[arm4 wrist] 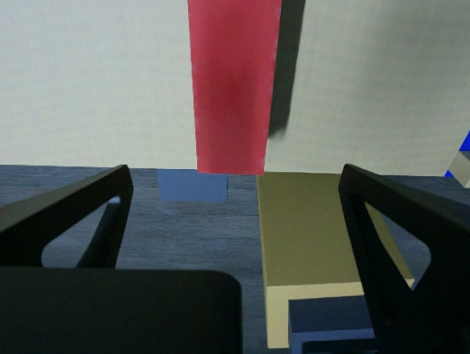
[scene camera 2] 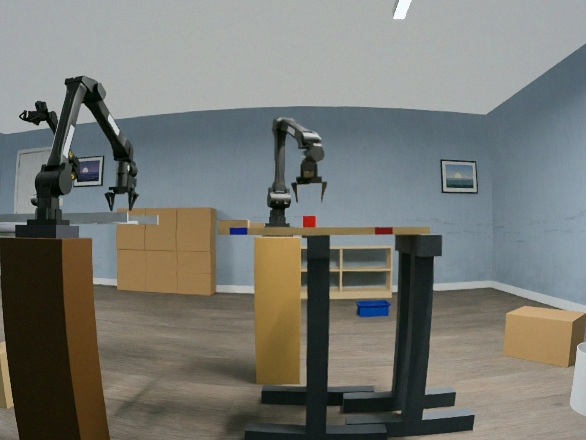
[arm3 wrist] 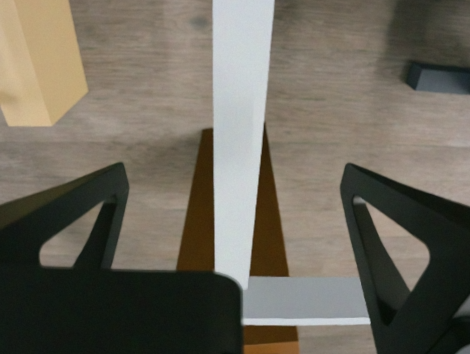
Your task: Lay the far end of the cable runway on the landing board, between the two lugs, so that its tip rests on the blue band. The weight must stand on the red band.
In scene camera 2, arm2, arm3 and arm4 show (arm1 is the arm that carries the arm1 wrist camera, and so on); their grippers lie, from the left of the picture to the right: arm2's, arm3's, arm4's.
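The grey-white cable runway (arm3 wrist: 237, 150) (scene camera 2: 102, 218) shows at the left in scene camera 2. Arm3's gripper (arm3 wrist: 235, 167) (scene camera 2: 121, 206) is open and empty above it, with a crossbar running between the fingers' lines. The red weight (arm4 wrist: 232, 90) (scene camera 2: 309, 221) rests on the pale landing board (arm4 wrist: 100, 100) (scene camera 2: 345, 231), left of the dark red band (scene camera 2: 383, 231) in scene camera 2. The blue band (scene camera 2: 238, 231) is near the board's left end, below a tan lug (scene camera 2: 235, 223). Arm4's gripper (arm4 wrist: 235, 169) (scene camera 2: 309, 199) is open above the weight. Arm2's gripper (scene camera 2: 24, 118) is small; its state is unclear. Arm1's does not show.
Arm3's brown pedestal (arm3 wrist: 270, 220) (scene camera 2: 80, 320) stands under the runway's side. Arm4's tan pedestal (arm4 wrist: 307, 230) (scene camera 2: 277, 310) stands beside the board. Dark trestle legs (scene camera 2: 317, 325) carry the board. Cartons (scene camera 2: 165, 250), a shelf (scene camera 2: 341, 270) and a blue bin (scene camera 2: 373, 309) stand behind.
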